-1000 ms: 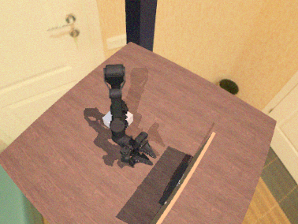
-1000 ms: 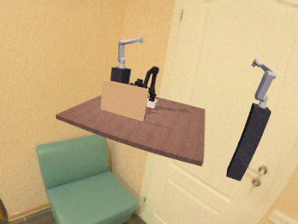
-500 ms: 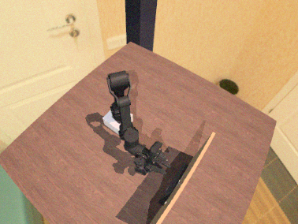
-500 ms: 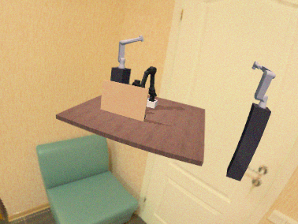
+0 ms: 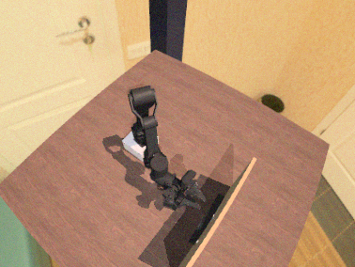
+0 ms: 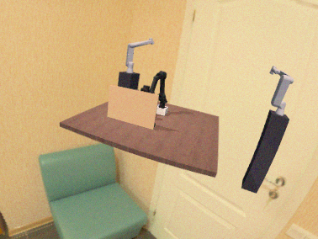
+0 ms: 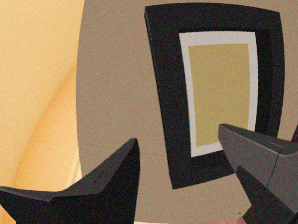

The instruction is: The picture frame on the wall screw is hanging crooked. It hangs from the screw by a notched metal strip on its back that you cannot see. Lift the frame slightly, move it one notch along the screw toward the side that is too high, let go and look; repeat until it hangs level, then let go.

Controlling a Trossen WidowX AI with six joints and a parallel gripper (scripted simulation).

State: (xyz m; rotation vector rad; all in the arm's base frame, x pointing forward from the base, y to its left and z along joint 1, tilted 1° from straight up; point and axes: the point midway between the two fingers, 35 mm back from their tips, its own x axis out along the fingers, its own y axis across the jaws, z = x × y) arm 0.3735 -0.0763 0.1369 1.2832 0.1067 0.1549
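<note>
The picture frame is 50 mm below my gripper tip, 50 mm ahead of it and 10 mm to the right of it. The rest, counted from my gripper tip: wall panel: 60 mm below, 60 mm ahead, 10 mm to the right.
</note>
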